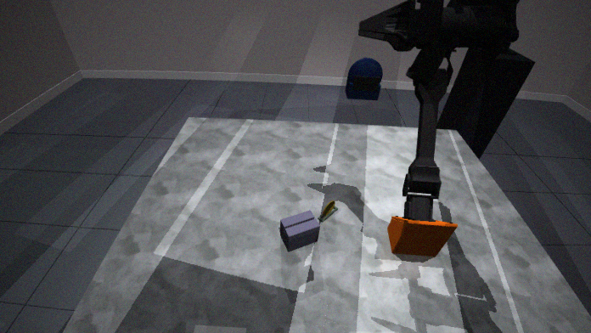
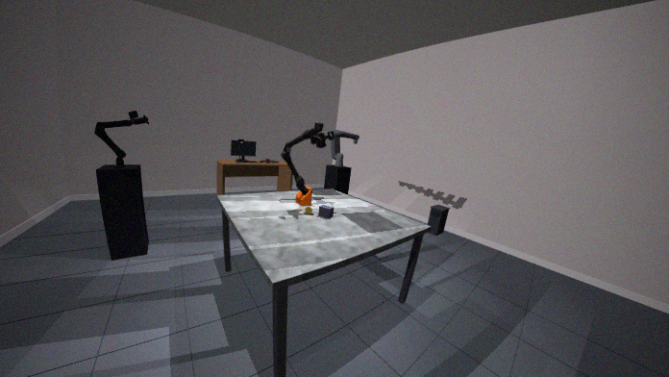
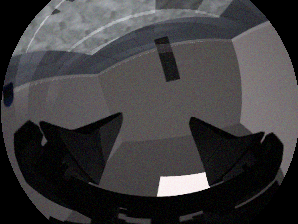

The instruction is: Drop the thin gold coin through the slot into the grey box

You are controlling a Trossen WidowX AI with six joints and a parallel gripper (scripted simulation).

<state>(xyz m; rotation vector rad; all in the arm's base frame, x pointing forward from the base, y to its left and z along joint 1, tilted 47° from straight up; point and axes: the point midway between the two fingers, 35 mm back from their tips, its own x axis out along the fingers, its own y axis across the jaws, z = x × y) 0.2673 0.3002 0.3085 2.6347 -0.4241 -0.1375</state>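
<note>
The gold coin lies 540 mm below my gripper tip, 90 mm to the right of it and 30 mm behind it.
</note>
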